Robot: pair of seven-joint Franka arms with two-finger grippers.
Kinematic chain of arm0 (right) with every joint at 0, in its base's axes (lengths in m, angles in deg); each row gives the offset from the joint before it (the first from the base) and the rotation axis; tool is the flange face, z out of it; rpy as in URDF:
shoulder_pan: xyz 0 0 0.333 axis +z
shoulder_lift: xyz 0 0 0 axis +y
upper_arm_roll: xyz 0 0 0.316 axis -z
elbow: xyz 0.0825 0 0 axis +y
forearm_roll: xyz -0.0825 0 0.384 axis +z
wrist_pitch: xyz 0 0 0 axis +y
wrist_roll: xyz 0.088 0 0 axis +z
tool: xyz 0 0 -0.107 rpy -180 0 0
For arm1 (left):
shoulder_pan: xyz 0 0 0.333 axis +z
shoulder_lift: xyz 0 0 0 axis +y
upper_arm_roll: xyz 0 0 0.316 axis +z
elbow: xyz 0.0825 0 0 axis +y
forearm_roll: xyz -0.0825 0 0.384 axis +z
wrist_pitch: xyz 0 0 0 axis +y
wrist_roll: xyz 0.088 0 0 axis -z
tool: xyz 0 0 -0.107 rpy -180 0 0
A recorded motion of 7 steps. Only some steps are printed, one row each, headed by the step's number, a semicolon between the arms.
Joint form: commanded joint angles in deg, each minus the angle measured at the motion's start. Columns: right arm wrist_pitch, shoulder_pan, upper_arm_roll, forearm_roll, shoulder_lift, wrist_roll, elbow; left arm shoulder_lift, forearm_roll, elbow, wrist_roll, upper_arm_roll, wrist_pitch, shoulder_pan.
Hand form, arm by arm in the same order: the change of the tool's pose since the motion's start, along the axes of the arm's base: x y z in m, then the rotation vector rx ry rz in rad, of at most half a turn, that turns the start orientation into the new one. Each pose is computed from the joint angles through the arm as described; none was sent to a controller.
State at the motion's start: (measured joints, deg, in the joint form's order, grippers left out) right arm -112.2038 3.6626 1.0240 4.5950 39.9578 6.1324 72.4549; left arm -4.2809 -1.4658 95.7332 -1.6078 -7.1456 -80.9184 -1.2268
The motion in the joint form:
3: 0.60 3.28 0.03 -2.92 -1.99 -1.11 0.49; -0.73 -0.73 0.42 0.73 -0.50 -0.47 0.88
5: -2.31 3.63 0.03 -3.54 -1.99 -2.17 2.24; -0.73 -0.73 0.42 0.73 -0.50 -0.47 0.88
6: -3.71 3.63 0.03 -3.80 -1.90 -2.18 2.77; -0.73 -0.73 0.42 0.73 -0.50 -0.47 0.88
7: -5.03 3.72 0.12 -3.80 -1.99 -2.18 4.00; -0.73 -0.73 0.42 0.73 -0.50 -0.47 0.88
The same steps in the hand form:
3: -0.0067 0.0382 0.0205 -0.0456 -0.0184 0.0566; -0.0025 0.0017 0.0037 -0.0145 -0.0118 -0.0053
5: -0.0069 0.0417 0.0105 -0.0541 -0.0389 0.0469; -0.0025 0.0017 0.0037 -0.0145 -0.0118 -0.0053
6: -0.0060 0.0415 0.0072 -0.0572 -0.0529 0.0480; -0.0025 0.0017 0.0037 -0.0145 -0.0118 -0.0053
7: -0.0076 0.0414 0.0003 -0.0580 -0.0561 0.0480; -0.0025 0.0017 0.0037 -0.0145 -0.0118 -0.0053

